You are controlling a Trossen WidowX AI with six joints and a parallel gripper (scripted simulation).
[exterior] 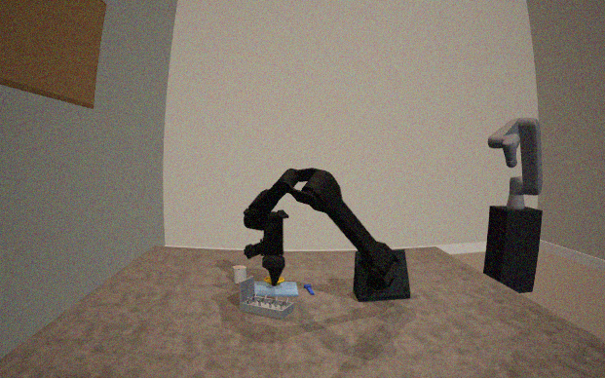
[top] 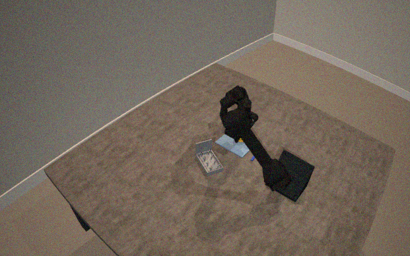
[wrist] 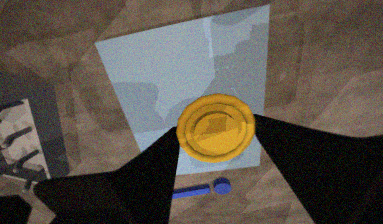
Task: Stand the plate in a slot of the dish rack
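The light blue mat lies 20 mm to the left of my gripper tip and 10 mm below it. The rest, counted from my gripper tip: white cup: 110 mm ahead, 40 mm to the right, 10 mm above; then blue spoon: 110 mm behind, 10 mm to the left, 10 mm below; then yellow plate: 10 mm above.
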